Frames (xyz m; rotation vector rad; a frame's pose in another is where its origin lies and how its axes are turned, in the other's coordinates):
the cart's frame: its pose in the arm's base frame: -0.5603 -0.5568 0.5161 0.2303 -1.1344 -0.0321
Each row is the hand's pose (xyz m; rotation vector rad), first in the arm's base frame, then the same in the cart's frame.
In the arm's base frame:
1: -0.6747 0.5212 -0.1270 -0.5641 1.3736 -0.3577
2: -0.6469 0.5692 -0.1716 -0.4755 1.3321 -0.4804
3: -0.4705 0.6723 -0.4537 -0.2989 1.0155 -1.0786
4: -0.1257 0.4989 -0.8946 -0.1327 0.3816 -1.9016
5: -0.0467 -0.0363 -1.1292 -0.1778 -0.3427 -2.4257
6: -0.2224 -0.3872 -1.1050 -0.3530 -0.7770 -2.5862
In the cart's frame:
1: -0.7767 0.9348 -0.3341 -1.0604 2.4182 -0.1511
2: -0.8116 0.9703 -0.3850 -1.0438 2.3546 -0.3282
3: -1.0035 0.9988 -0.6743 -1.1941 1.8620 -0.9718
4: -1.2265 0.7106 -1.1332 -1.3823 0.8868 -1.6644
5: -1.3267 0.1346 -1.2098 -1.5227 -0.0829 -1.8642
6: -1.3299 -0.1870 -0.9836 -1.6330 -0.5912 -1.7737

